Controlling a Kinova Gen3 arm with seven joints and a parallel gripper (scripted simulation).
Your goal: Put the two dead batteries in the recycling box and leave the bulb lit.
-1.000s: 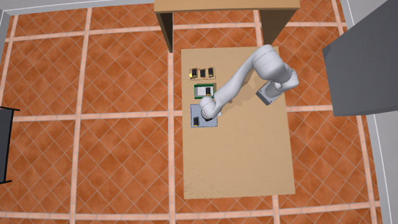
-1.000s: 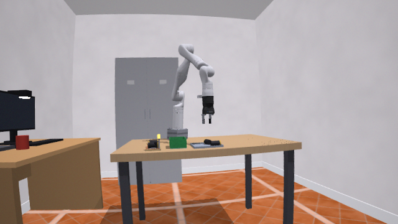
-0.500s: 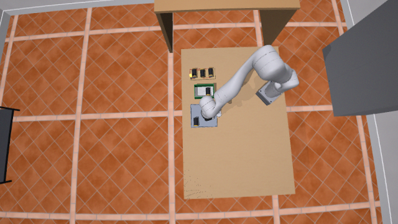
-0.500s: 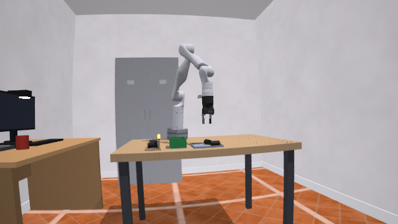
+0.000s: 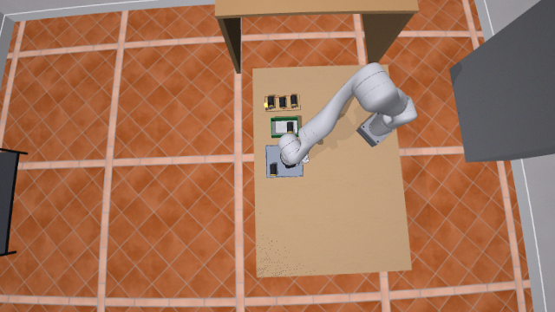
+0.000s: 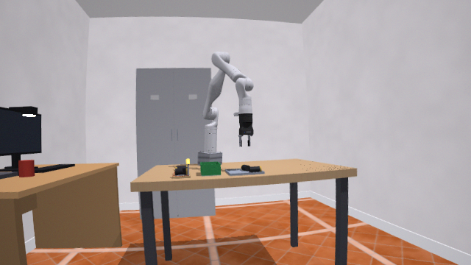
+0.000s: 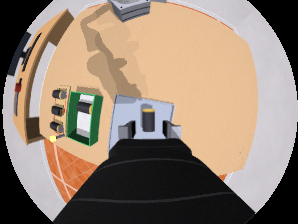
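The grey tray is 5 cm ahead of my hand, 1 cm to the right of it and 15 cm below it. From my hand the other things lie so: green recycling box (7 cm ahead, 19 cm to the right, 14 cm below).
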